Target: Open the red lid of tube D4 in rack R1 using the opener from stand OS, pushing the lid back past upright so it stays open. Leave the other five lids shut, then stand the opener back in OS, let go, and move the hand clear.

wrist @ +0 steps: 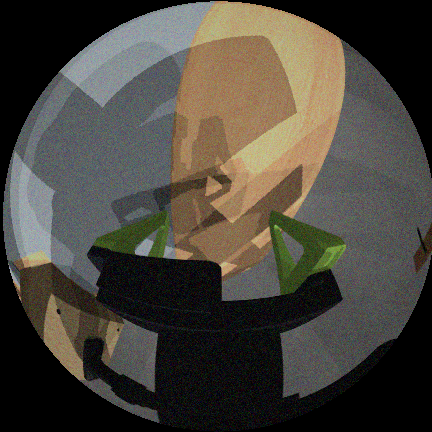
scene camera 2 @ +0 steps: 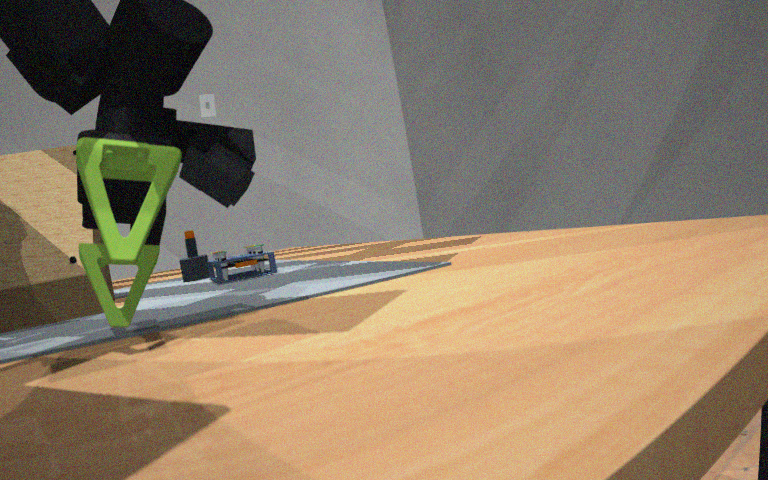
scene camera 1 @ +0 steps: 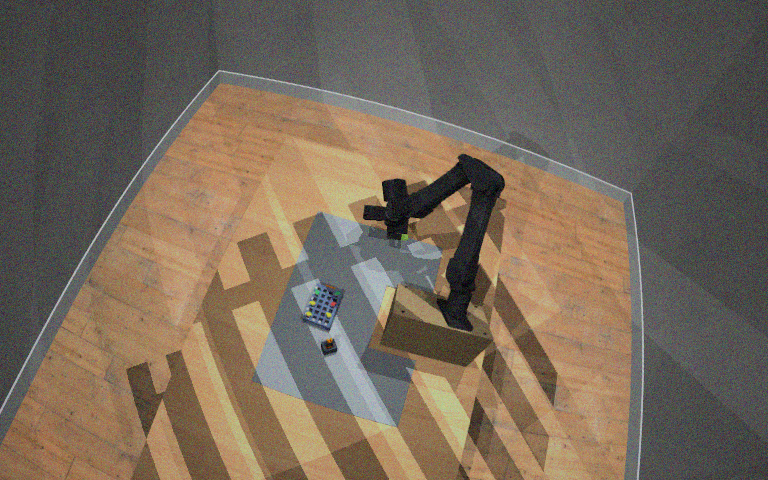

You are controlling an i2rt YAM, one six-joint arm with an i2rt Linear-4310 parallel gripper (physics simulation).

same spot on grey mat: [wrist: 100, 160] = [scene camera 1: 377, 242]
